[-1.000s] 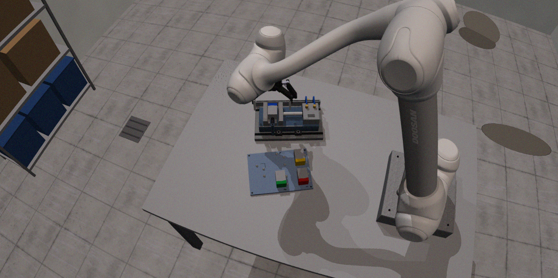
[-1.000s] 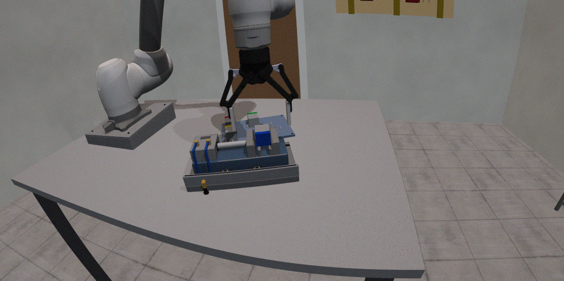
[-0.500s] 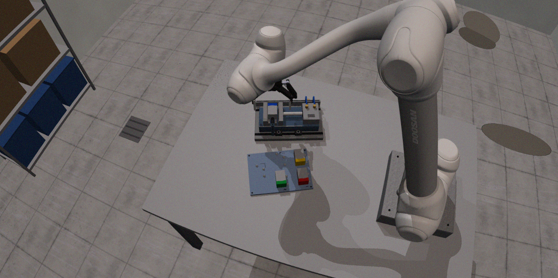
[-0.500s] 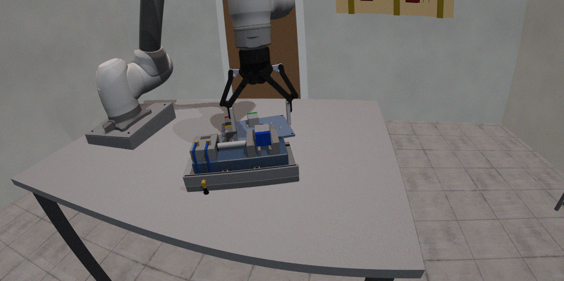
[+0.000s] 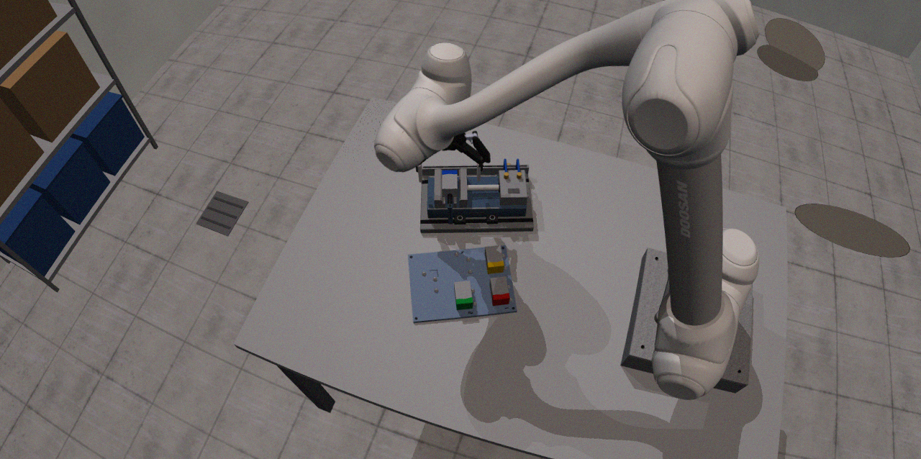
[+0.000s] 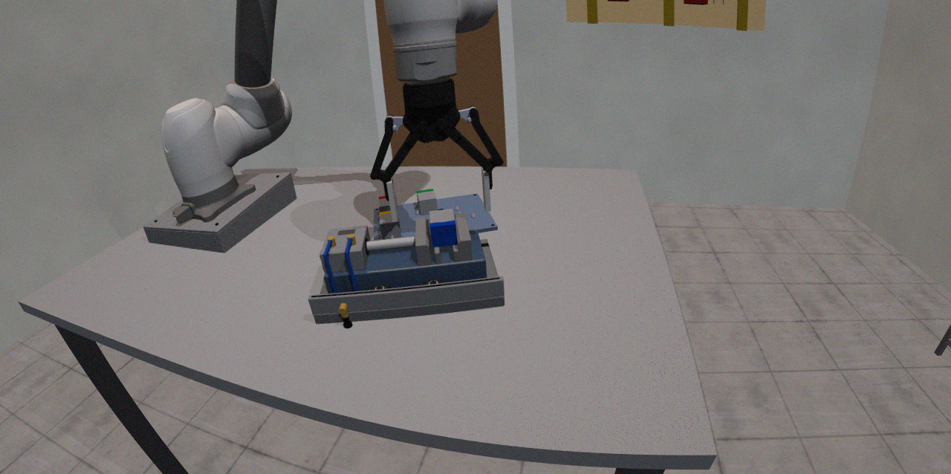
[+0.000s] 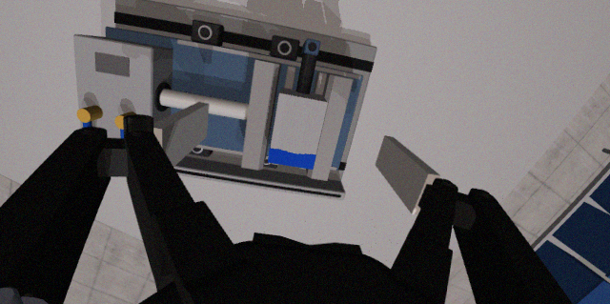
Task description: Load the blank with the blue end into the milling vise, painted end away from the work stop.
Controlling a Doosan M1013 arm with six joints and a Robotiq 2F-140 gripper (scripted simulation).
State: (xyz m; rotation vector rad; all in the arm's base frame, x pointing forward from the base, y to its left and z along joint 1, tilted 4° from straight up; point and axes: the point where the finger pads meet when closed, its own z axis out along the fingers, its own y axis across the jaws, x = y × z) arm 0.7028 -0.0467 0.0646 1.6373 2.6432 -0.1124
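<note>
Now: the blue-ended blank 3 cm below my hand. Also, from my hand: black work stop rod (4 cm to the left, 4 cm below, 2 cm behind); moving jaw (5 cm below, 3 cm behind, 2 cm to the right); fixed jaw (5 cm below, 3 cm ahead, 1 cm to the left).
</note>
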